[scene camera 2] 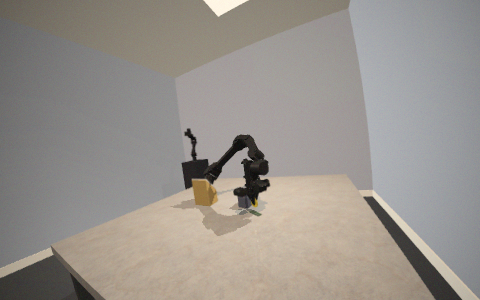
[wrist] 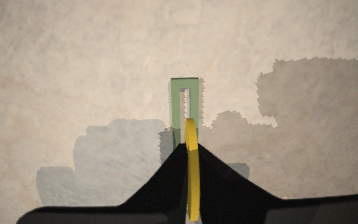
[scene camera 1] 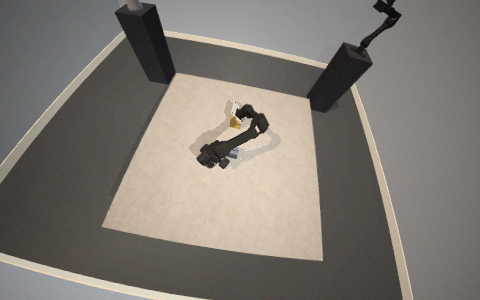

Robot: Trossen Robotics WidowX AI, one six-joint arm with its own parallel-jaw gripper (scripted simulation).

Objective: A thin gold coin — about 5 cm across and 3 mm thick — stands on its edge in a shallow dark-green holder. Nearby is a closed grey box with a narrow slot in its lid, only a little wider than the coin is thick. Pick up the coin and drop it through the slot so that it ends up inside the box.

Note:
The gripper point(wrist: 188, 150) holds a gold coin point(wrist: 193, 200).

